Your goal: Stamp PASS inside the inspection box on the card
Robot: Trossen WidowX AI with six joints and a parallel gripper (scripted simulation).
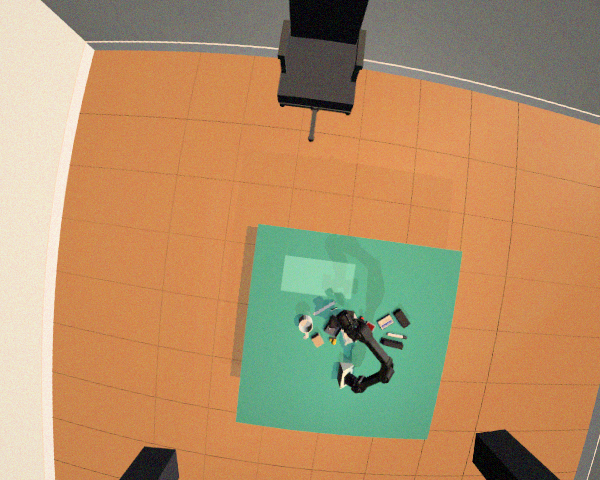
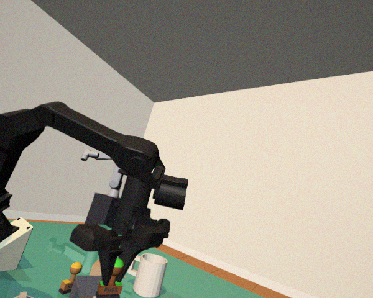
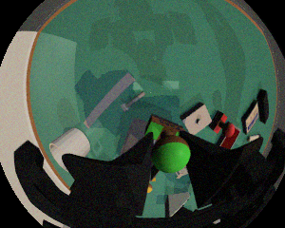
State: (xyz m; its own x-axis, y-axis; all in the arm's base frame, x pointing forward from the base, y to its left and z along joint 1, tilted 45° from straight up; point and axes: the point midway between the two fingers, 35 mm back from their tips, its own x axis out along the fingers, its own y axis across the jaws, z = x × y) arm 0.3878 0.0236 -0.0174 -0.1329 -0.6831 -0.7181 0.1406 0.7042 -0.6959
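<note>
My gripper tip is 100 mm past the red ink pad, 170 mm to the left of it and 80 mm above it. From my gripper tip the other things lie so: striped card (140 mm behind, 50 mm to the right, 90 mm below); dark tray (70 mm behind, 40 mm to the left, 80 mm below); red-knobbed stamp (40 mm behind, 120 mm to the right, 70 mm below).
</note>
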